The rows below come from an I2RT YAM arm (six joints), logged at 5 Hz.
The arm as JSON. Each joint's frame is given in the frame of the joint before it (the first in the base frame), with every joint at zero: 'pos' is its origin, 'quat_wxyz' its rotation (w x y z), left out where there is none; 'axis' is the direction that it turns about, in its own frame. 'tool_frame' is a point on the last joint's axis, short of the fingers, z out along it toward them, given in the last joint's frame.
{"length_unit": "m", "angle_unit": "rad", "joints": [
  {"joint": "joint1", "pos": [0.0, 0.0, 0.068], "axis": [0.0, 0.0, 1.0]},
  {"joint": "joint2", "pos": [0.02, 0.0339, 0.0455], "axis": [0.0, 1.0, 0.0]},
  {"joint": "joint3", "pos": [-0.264, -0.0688, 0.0], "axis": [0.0, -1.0, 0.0]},
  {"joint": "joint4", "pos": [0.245, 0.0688, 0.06], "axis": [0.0, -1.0, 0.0]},
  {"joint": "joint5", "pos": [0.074, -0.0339, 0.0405], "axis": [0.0, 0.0, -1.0]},
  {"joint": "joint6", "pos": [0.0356, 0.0, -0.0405], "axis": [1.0, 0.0, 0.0]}
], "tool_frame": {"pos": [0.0, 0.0, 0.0], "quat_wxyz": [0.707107, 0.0, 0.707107, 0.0]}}
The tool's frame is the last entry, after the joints.
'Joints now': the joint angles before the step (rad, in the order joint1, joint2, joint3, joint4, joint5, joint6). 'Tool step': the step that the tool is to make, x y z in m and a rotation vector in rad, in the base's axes. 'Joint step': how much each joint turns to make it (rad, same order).
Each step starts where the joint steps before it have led.
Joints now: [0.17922 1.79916 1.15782 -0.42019 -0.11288 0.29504]
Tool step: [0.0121 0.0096 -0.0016 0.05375 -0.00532 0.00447]
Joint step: [0.01556 0.04639 0.04728 0.01905 -0.03950 0.03565]
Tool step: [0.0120 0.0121 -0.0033 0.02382 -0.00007 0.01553]
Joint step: [0.02282 0.05356 0.05520 0.00624 -0.01637 0.01835]
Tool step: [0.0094 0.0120 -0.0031 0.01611 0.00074 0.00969]
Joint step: [0.02333 0.04515 0.04775 0.00379 -0.00658 0.02015]
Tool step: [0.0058 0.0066 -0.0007 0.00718 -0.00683 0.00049]
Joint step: [0.01232 0.02399 0.02864 0.00599 0.00166 0.01305]
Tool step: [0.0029 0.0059 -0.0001 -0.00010 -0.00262 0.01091]
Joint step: [0.01206 0.01488 0.02046 -0.00298 0.00126 0.00058]
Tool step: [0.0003 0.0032 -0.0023 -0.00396 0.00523 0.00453]
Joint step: [0.00750 0.00882 0.00453 -0.00159 0.00363 0.00127]
